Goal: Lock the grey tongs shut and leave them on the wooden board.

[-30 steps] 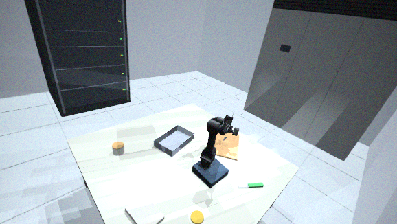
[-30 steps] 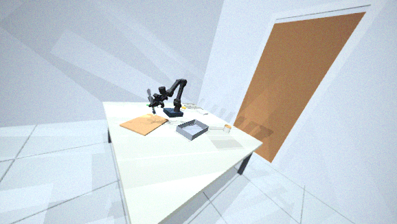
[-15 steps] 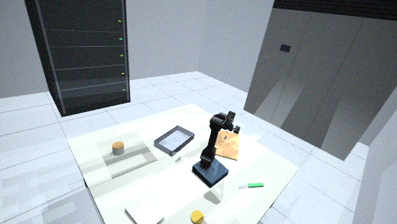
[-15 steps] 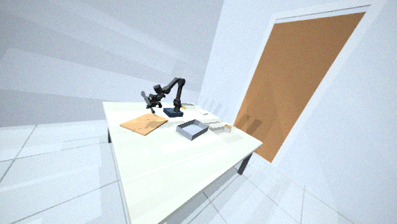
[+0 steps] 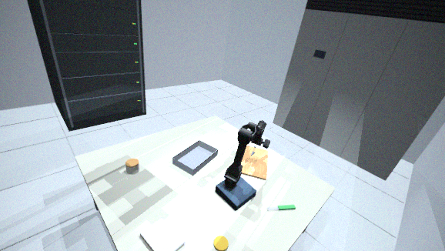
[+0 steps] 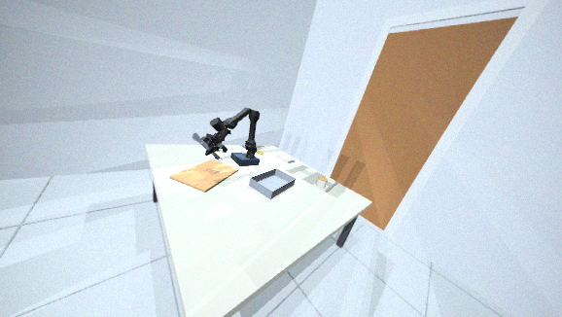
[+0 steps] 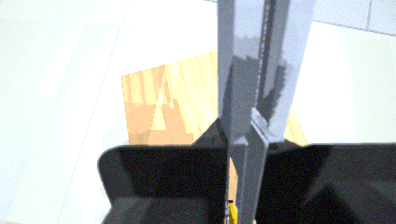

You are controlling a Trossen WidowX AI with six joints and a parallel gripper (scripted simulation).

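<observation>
My gripper tip is now 13 cm above the wooden board, 4 cm to the right of it and 1 cm past it. Round my gripper tip: cork-topped jar: 74 cm to the left, 50 cm ahead, 11 cm below; then grey roasting tin: 35 cm to the left, 30 cm ahead, 11 cm below; then yellow disc: 72 cm to the left, 23 cm behind, 13 cm below.
</observation>
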